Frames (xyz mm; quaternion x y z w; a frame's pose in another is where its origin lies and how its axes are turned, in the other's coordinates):
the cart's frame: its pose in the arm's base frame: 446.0 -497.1 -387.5 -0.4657 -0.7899 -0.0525 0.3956
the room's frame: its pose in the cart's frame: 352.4 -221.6 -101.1 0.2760 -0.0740 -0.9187 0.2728
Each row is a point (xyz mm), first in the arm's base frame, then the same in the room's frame.
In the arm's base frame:
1: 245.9 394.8 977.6
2: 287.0 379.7 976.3
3: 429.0 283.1 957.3
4: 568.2 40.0 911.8
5: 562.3 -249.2 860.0
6: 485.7 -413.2 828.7
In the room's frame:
1: -814.9 332.0 -940.4
2: -798.8 293.5 -953.6
3: -698.8 156.2 -985.2
4: -452.4 15.4 -989.5
5: -163.6 8.9 -935.9
6: -1.6 73.1 -877.8

